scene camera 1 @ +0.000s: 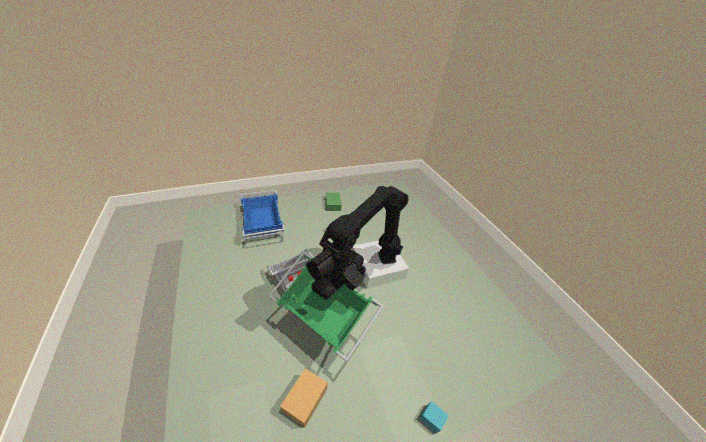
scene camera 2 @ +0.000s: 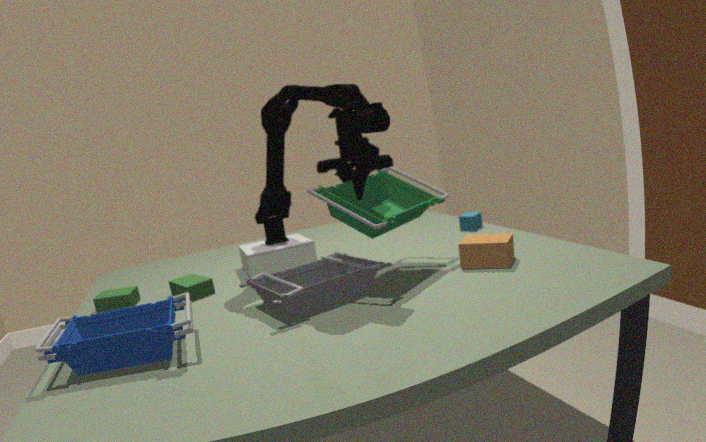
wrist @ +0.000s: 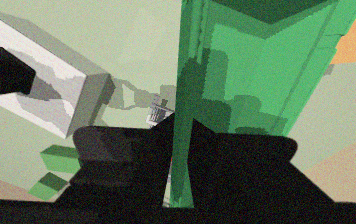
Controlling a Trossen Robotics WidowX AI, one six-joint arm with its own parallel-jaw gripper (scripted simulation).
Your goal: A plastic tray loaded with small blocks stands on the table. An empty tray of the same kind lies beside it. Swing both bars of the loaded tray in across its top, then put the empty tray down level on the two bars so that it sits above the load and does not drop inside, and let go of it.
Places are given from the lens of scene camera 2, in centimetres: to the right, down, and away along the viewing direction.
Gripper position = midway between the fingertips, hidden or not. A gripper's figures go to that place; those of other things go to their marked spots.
my gripper (scene camera 2: 358, 200): 1, -5, 120
green tray (scene camera 2: 388, 202): 9, -5, 125
orange block (scene camera 2: 479, 251): 29, 7, 111
